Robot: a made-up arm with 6 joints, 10 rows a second.
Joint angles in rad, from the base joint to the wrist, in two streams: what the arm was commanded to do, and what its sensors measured. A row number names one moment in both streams.
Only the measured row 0 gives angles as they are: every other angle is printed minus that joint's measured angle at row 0.
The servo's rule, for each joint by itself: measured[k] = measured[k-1] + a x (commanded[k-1-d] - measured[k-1]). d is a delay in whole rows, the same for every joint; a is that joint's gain. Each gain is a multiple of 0.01, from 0.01 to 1. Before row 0 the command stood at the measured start. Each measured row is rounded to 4 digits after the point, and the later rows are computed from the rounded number. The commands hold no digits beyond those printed.
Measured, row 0: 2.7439, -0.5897, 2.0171, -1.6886, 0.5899, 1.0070
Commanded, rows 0 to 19: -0.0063, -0.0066, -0.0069, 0.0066, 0.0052, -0.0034; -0.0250, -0.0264, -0.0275, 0.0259, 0.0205, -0.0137; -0.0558, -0.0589, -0.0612, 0.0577, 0.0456, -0.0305; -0.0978, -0.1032, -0.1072, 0.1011, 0.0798, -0.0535; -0.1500, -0.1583, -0.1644, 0.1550, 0.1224, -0.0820; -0.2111, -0.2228, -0.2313, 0.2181, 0.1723, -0.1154; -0.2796, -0.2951, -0.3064, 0.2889, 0.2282, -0.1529; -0.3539, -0.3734, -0.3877, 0.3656, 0.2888, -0.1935; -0.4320, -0.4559, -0.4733, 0.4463, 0.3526, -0.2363; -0.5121, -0.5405, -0.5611, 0.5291, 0.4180, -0.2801; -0.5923, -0.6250, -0.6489, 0.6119, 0.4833, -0.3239; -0.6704, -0.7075, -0.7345, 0.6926, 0.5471, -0.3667; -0.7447, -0.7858, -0.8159, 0.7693, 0.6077, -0.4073; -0.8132, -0.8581, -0.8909, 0.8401, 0.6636, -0.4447; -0.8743, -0.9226, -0.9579, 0.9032, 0.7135, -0.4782; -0.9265, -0.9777, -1.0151, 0.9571, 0.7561, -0.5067; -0.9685, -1.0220, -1.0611, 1.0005, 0.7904, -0.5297; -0.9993, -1.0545, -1.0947, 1.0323, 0.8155, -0.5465; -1.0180, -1.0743, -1.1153, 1.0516, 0.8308, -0.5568; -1.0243, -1.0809, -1.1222, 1.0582, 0.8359, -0.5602
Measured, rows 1 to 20: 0.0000, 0.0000, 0.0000, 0.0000, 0.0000, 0.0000; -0.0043, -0.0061, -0.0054, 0.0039, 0.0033, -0.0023; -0.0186, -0.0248, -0.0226, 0.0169, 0.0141, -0.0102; -0.0443, -0.0562, -0.0527, 0.0410, 0.0339, -0.0242; -0.0812, -0.0994, -0.0952, 0.0765, 0.0628, -0.0444; -0.1287, -0.1536, -0.1492, 0.1228, 0.1003, -0.0703; -0.1856, -0.2173, -0.2132, 0.1790, 0.1457, -0.1014; -0.2505, -0.2889, -0.2859, 0.2438, 0.1977, -0.1369; -0.3218, -0.3666, -0.3653, 0.3157, 0.2551, -0.1760; -0.3978, -0.4488, -0.4495, 0.3928, 0.3165, -0.2176; -0.4767, -0.5332, -0.5365, 0.4732, 0.3804, -0.2607; -0.5565, -0.6177, -0.6242, 0.5550, 0.4452, -0.3043; -0.6351, -0.7003, -0.7102, 0.6362, 0.5094, -0.3474; -0.7107, -0.7790, -0.7926, 0.7147, 0.5713, -0.3887; -0.7814, -0.8518, -0.8693, 0.7887, 0.6294, -0.4273; -0.8455, -0.9169, -0.9384, 0.8563, 0.6824, -0.4624; -0.9014, -0.9728, -0.9982, 0.9158, 0.7288, -0.4930; -0.9477, -1.0181, -1.0473, 0.9658, 0.7676, -0.5183; -0.9833, -1.0516, -1.0843, 1.0050, 0.7978, -0.5378; -1.0072, -1.0725, -1.1085, 1.0325, 0.8186, -0.5509
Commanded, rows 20 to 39: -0.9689, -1.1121, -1.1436, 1.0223, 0.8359, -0.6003; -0.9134, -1.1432, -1.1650, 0.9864, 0.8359, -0.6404; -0.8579, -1.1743, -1.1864, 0.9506, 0.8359, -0.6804; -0.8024, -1.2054, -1.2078, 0.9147, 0.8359, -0.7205; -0.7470, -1.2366, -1.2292, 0.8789, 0.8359, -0.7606; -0.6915, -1.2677, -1.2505, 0.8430, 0.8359, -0.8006; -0.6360, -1.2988, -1.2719, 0.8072, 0.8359, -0.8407; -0.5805, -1.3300, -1.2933, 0.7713, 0.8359, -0.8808; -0.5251, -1.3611, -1.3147, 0.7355, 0.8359, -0.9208; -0.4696, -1.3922, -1.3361, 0.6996, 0.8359, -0.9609; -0.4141, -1.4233, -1.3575, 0.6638, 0.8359, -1.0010; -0.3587, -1.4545, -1.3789, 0.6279, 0.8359, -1.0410; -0.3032, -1.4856, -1.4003, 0.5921, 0.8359, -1.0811; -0.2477, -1.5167, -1.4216, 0.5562, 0.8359, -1.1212; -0.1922, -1.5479, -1.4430, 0.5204, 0.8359, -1.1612; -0.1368, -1.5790, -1.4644, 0.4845, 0.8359, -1.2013; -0.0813, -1.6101, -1.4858, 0.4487, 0.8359, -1.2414; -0.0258, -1.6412, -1.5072, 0.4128, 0.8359, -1.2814; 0.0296, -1.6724, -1.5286, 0.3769, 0.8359, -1.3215; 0.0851, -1.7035, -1.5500, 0.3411, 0.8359, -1.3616
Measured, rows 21 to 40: -1.0190, -1.0802, -1.1192, 1.0477, 0.8295, -0.5573; -0.9844, -1.1095, -1.1382, 1.0327, 0.8335, -0.5870; -0.9354, -1.1405, -1.1591, 1.0054, 0.8350, -0.6238; -0.8819, -1.1716, -1.1804, 0.9731, 0.8356, -0.6629; -0.8270, -1.2027, -1.2018, 0.9386, 0.8358, -0.7026; -0.7718, -1.2339, -1.2232, 0.9034, 0.8359, -0.7426; -0.7164, -1.2650, -1.2445, 0.8678, 0.8359, -0.7826; -0.6609, -1.2961, -1.2659, 0.8320, 0.8359, -0.8227; -0.6054, -1.3273, -1.2873, 0.7962, 0.8359, -0.8628; -0.5500, -1.3584, -1.3087, 0.7604, 0.8359, -0.9028; -0.4945, -1.3895, -1.3301, 0.7245, 0.8359, -0.9429; -0.4390, -1.4206, -1.3515, 0.6887, 0.8359, -0.9830; -0.3836, -1.4518, -1.3729, 0.6528, 0.8359, -1.0230; -0.3281, -1.4829, -1.3943, 0.6170, 0.8359, -1.0631; -0.2726, -1.5140, -1.4156, 0.5811, 0.8359, -1.1032; -0.2171, -1.5452, -1.4370, 0.5453, 0.8359, -1.1432; -0.1617, -1.5763, -1.4584, 0.5094, 0.8359, -1.1833; -0.1062, -1.6074, -1.4798, 0.4736, 0.8359, -1.2234; -0.0507, -1.6385, -1.5012, 0.4377, 0.8359, -1.2634; 0.0047, -1.6697, -1.5226, 0.4018, 0.8359, -1.3035
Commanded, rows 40 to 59: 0.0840, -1.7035, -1.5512, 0.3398, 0.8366, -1.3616; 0.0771, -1.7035, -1.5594, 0.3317, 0.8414, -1.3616; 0.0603, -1.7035, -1.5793, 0.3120, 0.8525, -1.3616; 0.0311, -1.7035, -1.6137, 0.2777, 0.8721, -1.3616; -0.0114, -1.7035, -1.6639, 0.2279, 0.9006, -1.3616; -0.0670, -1.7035, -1.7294, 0.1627, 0.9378, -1.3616; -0.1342, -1.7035, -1.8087, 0.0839, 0.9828, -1.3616; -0.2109, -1.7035, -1.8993, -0.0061, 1.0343, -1.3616; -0.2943, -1.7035, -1.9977, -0.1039, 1.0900, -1.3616; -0.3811, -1.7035, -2.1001, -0.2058, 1.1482, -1.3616; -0.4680, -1.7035, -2.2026, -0.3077, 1.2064, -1.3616; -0.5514, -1.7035, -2.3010, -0.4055, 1.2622, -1.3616; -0.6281, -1.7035, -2.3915, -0.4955, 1.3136, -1.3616; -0.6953, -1.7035, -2.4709, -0.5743, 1.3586, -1.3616; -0.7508, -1.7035, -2.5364, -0.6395, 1.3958, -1.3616; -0.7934, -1.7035, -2.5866, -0.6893, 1.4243, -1.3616; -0.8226, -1.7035, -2.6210, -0.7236, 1.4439, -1.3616; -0.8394, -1.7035, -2.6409, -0.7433, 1.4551, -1.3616; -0.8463, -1.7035, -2.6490, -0.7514, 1.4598, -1.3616; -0.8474, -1.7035, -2.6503, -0.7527, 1.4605, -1.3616
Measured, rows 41 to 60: 0.0602, -1.7008, -1.5440, 0.3660, 0.8359, -1.3436; 0.0766, -1.7033, -1.5496, 0.3505, 0.8363, -1.3560; 0.0769, -1.7035, -1.5572, 0.3394, 0.8395, -1.3599; 0.0654, -1.7035, -1.5744, 0.3232, 0.8477, -1.3611; 0.0417, -1.7035, -1.6051, 0.2964, 0.8631, -1.3614; 0.0051, -1.7035, -1.6510, 0.2560, 0.8867, -1.3615; -0.0446, -1.7035, -1.7122, 0.2010, 0.9189, -1.3616; -0.1064, -1.7035, -1.7875, 0.1319, 0.9592, -1.3616; -0.1785, -1.7035, -1.8747, 0.0505, 1.0065, -1.3616; -0.2584, -1.7035, -1.9706, -0.0406, 1.0591, -1.3616; -0.3431, -1.7035, -2.0716, -0.1381, 1.1152, -1.3616; -0.4293, -1.7035, -2.1738, -0.2382, 1.1727, -1.3616; -0.5135, -1.7035, -2.2730, -0.3369, 1.2291, -1.3616; -0.5926, -1.7035, -2.3654, -0.4305, 1.2823, -1.3616; -0.6635, -1.7035, -2.4477, -0.5153, 1.3304, -1.3616; -0.7237, -1.7035, -2.5169, -0.5886, 1.3716, -1.3616; -0.7718, -1.7035, -2.5713, -0.6480, 1.4048, -1.3616; -0.8069, -1.7035, -2.6101, -0.6926, 1.4294, -1.3616; -0.8293, -1.7035, -2.6341, -0.7225, 1.4456, -1.3616; -0.8410, -1.7035, -2.6457, -0.7396, 1.4545, -1.3616
